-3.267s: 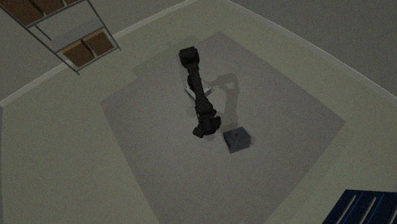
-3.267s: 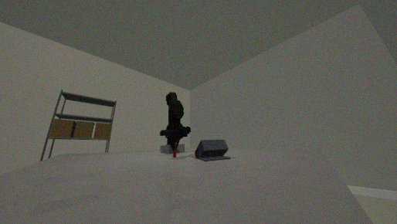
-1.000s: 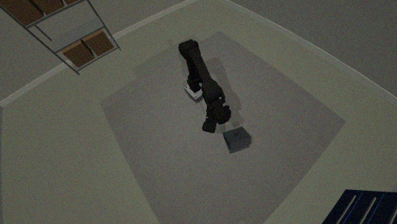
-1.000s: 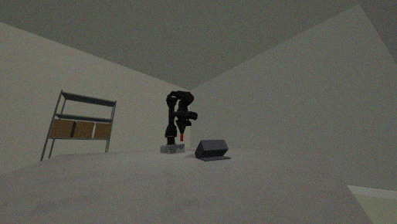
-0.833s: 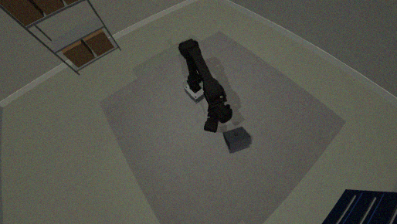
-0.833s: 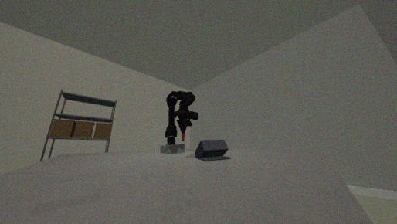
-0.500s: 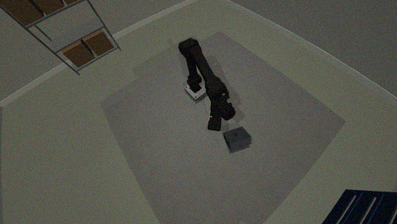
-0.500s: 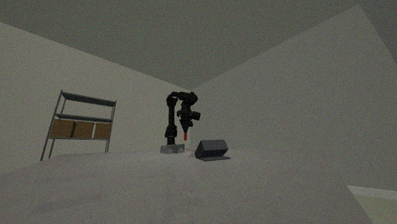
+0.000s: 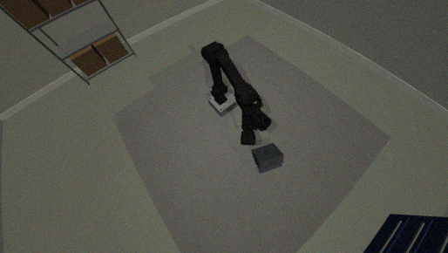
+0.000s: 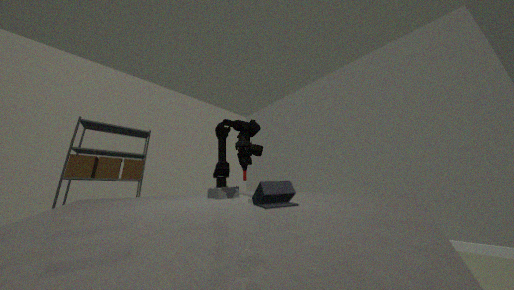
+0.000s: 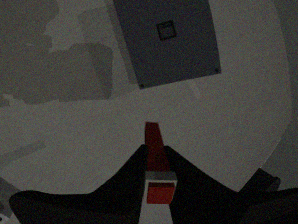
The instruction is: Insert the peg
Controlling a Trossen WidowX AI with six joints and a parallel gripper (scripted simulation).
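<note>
The dark sloped panel lies 120 mm ahead of my gripper tip, 40 mm to the left of it and 100 mm below it. The rest, counted from my gripper tip: red peg (20 mm above).
</note>
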